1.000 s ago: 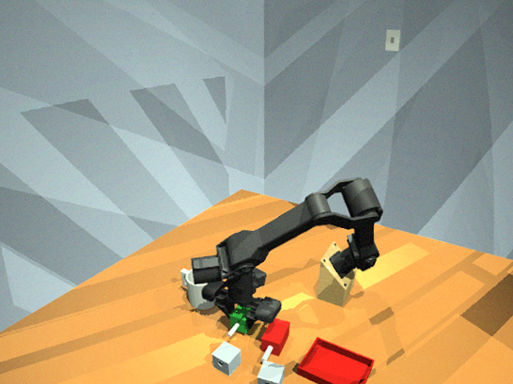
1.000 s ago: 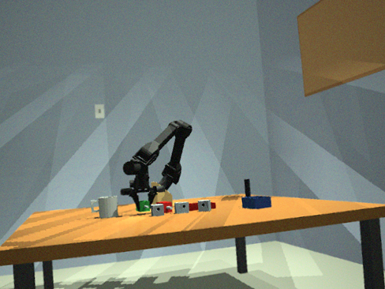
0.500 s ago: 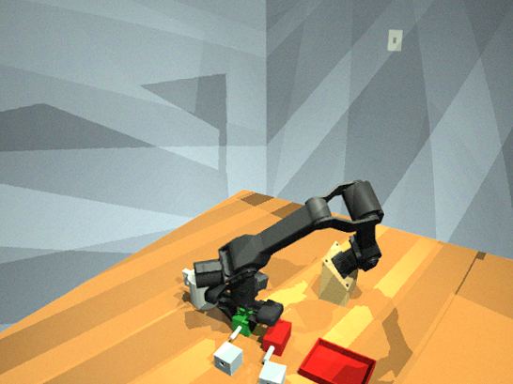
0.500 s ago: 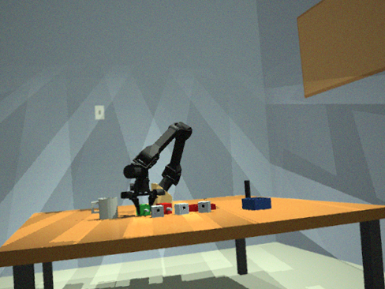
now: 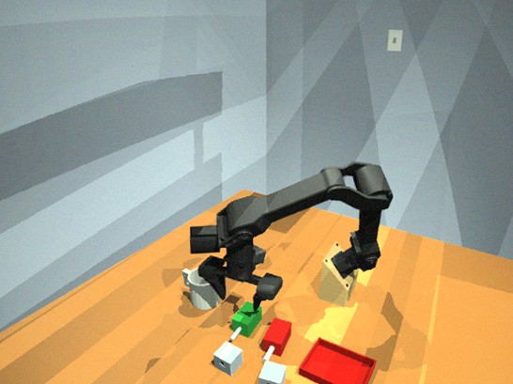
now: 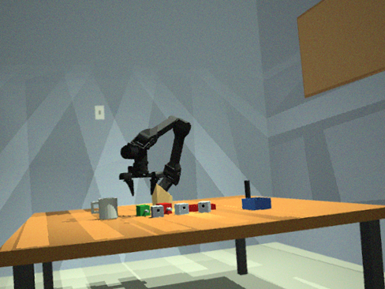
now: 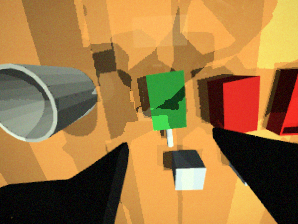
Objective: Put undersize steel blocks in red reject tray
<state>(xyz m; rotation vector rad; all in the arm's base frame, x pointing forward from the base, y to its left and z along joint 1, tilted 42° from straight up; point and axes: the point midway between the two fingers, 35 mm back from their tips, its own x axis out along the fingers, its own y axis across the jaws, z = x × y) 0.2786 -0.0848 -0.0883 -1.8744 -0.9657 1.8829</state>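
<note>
Right now my gripper tip is 250 mm to the right of the red reject tray, 80 mm above it and 40 mm past it. The rest, counted from my gripper tip: green GO gauge (70 mm below, 10 mm to the left); then red-handled gauge (100 mm to the left, 70 mm below); then white mug (160 mm to the right, 50 mm below, 20 mm behind).
</note>
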